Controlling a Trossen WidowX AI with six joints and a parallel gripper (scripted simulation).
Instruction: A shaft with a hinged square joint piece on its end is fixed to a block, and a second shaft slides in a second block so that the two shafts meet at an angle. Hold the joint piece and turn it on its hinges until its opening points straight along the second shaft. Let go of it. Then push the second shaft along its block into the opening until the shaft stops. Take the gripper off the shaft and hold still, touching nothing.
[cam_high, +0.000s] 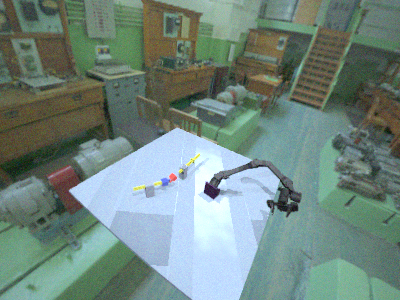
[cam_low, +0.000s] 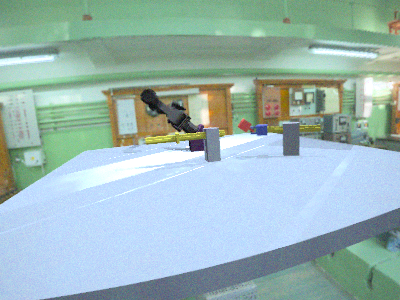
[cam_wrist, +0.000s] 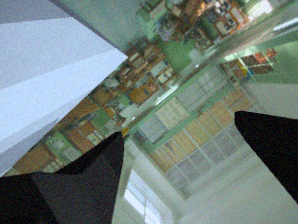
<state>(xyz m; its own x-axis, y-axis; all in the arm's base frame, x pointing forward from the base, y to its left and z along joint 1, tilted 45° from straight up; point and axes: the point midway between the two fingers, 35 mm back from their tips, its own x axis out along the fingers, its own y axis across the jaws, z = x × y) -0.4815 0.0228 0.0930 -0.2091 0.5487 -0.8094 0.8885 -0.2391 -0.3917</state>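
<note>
Right now my gripper tip is 72 cm short of the red joint piece, 21 cm to the right of it and 7 cm above it.
</note>
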